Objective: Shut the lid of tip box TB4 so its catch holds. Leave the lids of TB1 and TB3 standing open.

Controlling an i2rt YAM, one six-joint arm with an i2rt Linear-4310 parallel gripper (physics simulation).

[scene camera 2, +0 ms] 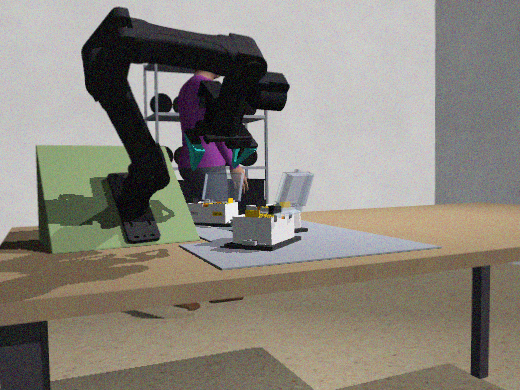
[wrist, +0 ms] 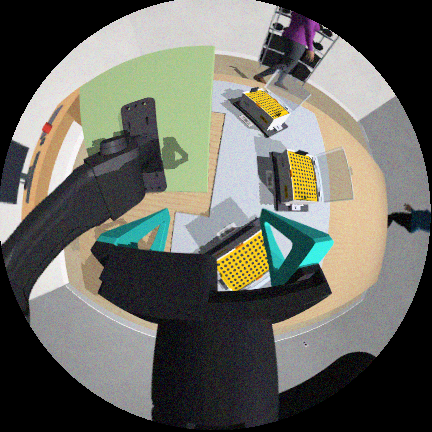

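Tip box TB4 [wrist: 301, 177] [scene camera 2: 298, 220] stands at the middle right in the wrist view, with yellow tips. Its clear lid [wrist: 338, 176] [scene camera 2: 296, 188] stands open on the side away from the label. Another box [wrist: 266, 107] [scene camera 2: 220, 212], nearer the shelf, also has its clear lid [wrist: 296, 94] [scene camera 2: 220, 186] standing open. A third box [wrist: 243, 262] [scene camera 2: 262, 231] is partly hidden by my gripper in the wrist view; I cannot make out its lid. My gripper [wrist: 214, 212] [scene camera 2: 215, 166] is open and empty, high above the boxes. The labels are too blurred to read.
The boxes stand on a grey-blue mat [scene camera 2: 360, 246] [wrist: 235, 175] on the wooden table [scene camera 2: 370, 217] [wrist: 355, 220]. A green sloped block [scene camera 2: 65, 170] [wrist: 185, 80] stands by the arm's base. A person in purple [scene camera 2: 192, 107] [wrist: 300, 32] is behind the table, by a shelf rack [scene camera 2: 266, 150].
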